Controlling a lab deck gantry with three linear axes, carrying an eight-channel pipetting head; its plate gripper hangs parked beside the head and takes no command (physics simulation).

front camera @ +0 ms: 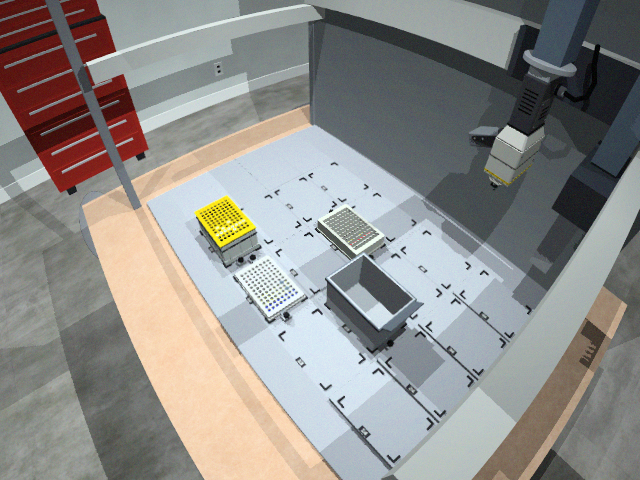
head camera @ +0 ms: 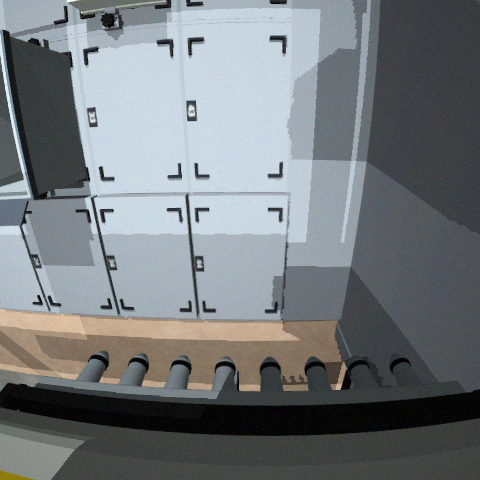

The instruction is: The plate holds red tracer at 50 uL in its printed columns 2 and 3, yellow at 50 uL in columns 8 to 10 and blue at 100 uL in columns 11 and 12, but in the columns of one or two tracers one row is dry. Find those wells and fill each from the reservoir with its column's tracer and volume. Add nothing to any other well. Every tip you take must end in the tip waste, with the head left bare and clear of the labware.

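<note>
The pipetting head hangs high at the back right, apart from the labware. Its row of nozzles is bare in the head view. The plate gripper's dark body is beside it; its fingers are hidden behind the rail. The white plate lies at the front left of the deck, with blue wells at its near end; single wells are too small to tell. The yellow tip rack stands behind it. The reservoir has reddish marks near one end. The grey tip waste is open; no tips can be made out inside.
The deck has black corner marks and numbered labels. A pale rail crosses the front right. A dark wall stands at the back. A thin post and a red cabinet are at the left.
</note>
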